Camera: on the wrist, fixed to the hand. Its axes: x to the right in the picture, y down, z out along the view.
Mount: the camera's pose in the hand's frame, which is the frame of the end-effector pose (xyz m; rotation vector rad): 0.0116 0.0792 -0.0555 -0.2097 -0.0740 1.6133
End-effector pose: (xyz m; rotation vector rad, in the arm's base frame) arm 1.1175 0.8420 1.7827 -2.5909 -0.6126 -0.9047
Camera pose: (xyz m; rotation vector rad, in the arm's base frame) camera 1.1368 0.7536 1.8187 -2.1916 1.4480 -0.2443
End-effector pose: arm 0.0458 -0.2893 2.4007 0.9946 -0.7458 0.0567
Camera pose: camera 0.0555 -0.2048 2.4482 -0.0167 -1.4189 1.3036
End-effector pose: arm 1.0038 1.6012 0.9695 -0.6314 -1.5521 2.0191
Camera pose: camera 1.0213 1.6323 0.8789 1.4440 0.7663 -1.6416
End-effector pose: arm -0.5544 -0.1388 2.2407 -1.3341 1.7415 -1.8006
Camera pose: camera -0.6326 -0.1304 2.1833 0.1983 1.9196 -0.5949
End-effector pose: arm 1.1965 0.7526 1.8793 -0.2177 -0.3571 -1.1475
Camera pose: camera 1.2825 0.7550 1.8336 -0.5835 -0.0369 0.4254
